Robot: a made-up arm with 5 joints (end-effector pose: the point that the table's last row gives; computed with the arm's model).
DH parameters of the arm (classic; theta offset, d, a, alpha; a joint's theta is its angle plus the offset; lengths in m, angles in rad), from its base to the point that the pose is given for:
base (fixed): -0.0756 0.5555 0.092 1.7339
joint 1: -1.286 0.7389 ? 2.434
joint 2: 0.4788 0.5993 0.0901 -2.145
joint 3: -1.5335 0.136 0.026 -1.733
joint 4: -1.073 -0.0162 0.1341 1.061
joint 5: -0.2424 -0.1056 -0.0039 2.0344
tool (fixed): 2.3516 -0.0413 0 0
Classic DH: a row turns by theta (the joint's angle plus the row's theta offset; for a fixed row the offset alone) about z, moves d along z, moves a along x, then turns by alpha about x.
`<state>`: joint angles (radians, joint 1 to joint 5).
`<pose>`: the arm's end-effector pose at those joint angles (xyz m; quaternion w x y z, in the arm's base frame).
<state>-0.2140 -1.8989 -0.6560 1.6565 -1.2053</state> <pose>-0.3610 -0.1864 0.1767 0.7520 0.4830 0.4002 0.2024</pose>
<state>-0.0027 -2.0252 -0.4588 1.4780 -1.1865</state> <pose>-0.2778 -0.1415 0.0466 0.8313 0.4782 0.1256 0.2540</pose>
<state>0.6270 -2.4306 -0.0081 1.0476 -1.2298</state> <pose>0.1891 -0.0419 -0.0452 0.6731 0.3357 -0.5772 0.3179</pose>
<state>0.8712 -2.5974 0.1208 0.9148 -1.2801</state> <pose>0.3412 -0.0289 0.0498 0.5121 0.2679 -0.7548 0.3103</pose>
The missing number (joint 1, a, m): 0.2955
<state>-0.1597 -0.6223 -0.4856 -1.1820 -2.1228</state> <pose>-0.3210 -0.4892 0.0307 0.2860 -0.7101 0.0281 0.6428</pose>
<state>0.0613 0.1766 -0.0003 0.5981 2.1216</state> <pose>-0.3797 -0.2580 0.1324 0.4570 0.2579 -0.6548 -0.5440</pose>
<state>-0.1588 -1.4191 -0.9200 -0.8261 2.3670</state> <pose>-0.2534 -0.3689 -0.0380 0.1645 0.9697 -0.0598 -0.1705</pose>
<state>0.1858 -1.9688 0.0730 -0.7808 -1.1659</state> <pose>0.1119 -0.2449 -0.1540 0.6840 -0.3908 -0.6156 0.0224</pose>
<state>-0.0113 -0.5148 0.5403 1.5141 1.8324</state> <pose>-0.3111 -0.1810 0.0247 0.0647 -0.3331 0.6453 0.6844</pose>
